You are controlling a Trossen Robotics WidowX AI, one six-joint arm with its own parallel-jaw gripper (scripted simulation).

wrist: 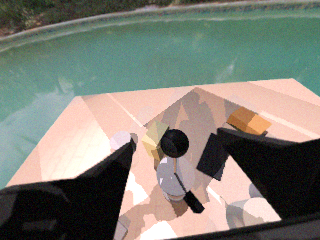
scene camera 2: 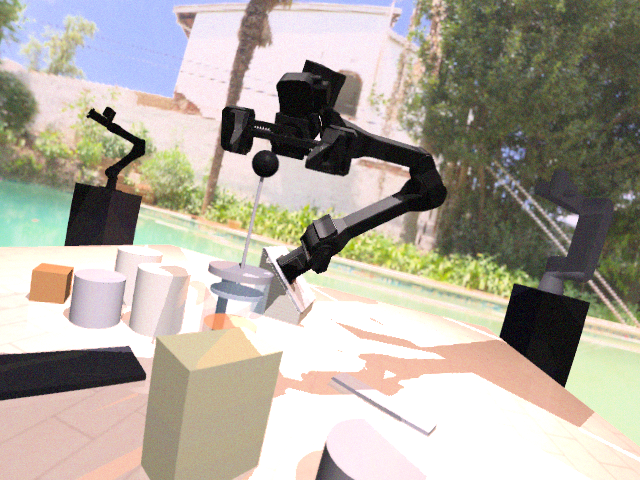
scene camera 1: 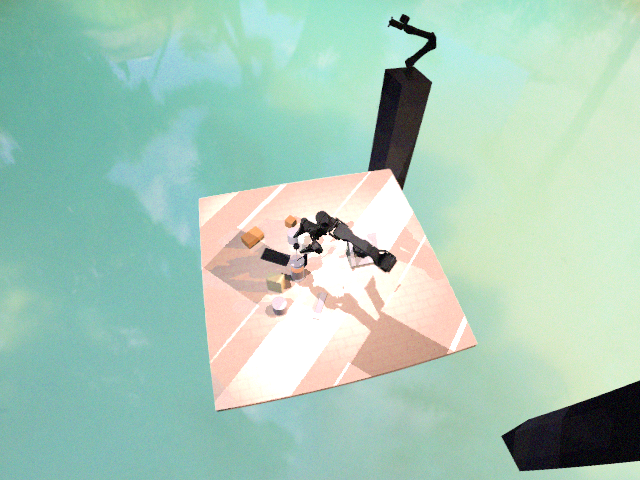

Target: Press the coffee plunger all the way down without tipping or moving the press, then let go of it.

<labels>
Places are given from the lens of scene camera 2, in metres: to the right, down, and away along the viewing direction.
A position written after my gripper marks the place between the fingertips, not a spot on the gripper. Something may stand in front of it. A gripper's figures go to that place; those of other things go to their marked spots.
my gripper (scene camera 2: 267, 155): -0.06, -0.10, 0.34
coffee press (scene camera 2: 236, 294): -0.09, 0.06, 0.31
thin grey strip (scene camera 2: 424, 425): 0.13, 0.23, 0.34
olive block (scene camera 2: 211, 392): -0.07, 0.10, 0.18
The marked spots on the thin grey strip and the olive block are 0.28 m apart.
</labels>
